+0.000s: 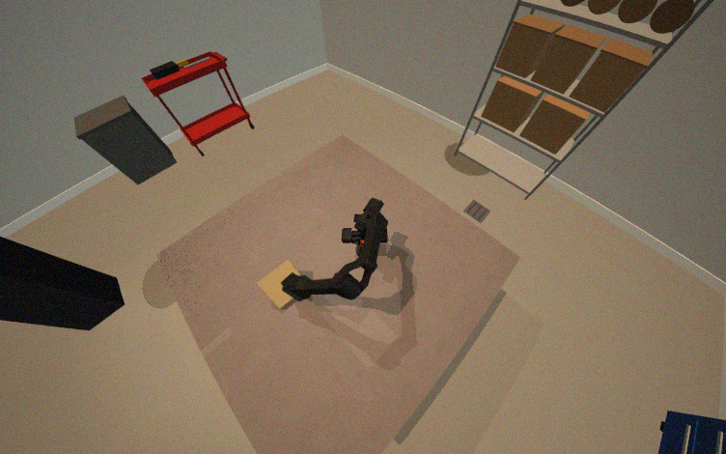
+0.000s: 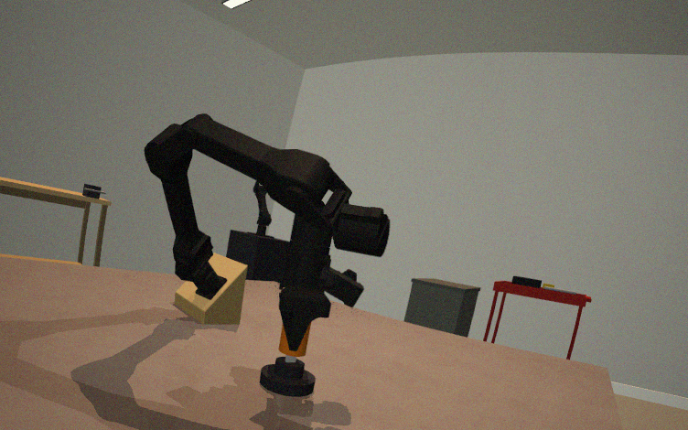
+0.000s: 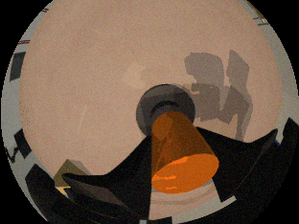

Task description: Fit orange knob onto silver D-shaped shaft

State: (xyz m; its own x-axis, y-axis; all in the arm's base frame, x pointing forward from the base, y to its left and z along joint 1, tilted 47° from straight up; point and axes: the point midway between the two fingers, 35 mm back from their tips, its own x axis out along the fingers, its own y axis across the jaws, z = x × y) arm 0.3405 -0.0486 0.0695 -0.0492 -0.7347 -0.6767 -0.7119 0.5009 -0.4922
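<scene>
My gripper tip is now 3 cm below the orange knob. From my gripper tip the other things lie so: round black pedestal (4 cm below).
</scene>
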